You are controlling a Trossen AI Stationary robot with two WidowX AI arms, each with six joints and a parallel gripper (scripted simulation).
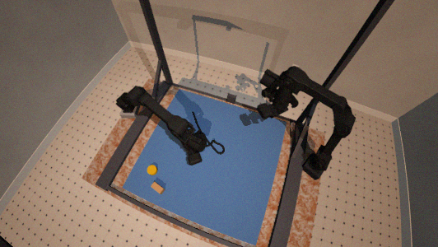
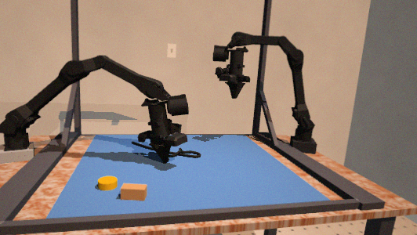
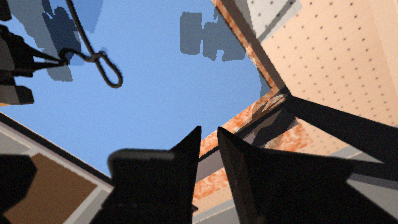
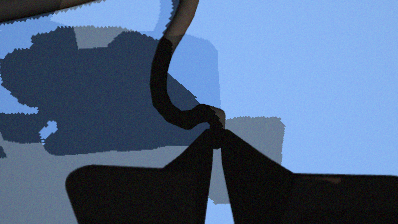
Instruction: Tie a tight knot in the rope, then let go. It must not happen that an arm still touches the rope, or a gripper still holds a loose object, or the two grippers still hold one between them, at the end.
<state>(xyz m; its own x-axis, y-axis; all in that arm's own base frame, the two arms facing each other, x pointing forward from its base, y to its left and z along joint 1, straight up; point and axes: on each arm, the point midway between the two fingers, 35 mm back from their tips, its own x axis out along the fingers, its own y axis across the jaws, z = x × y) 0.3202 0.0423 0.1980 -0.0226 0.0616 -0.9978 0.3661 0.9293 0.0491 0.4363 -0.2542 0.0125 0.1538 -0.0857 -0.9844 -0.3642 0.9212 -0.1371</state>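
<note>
Now: right hand 8 cm to the right of the blue mat, 4 cm above it and 2 cm past it. From my right hand the other things lie so: yellow disc: 17 cm to the right, 16 cm ahead, 3 cm below; orange block: 24 cm ahead, 10 cm to the right, 2 cm below.
</note>
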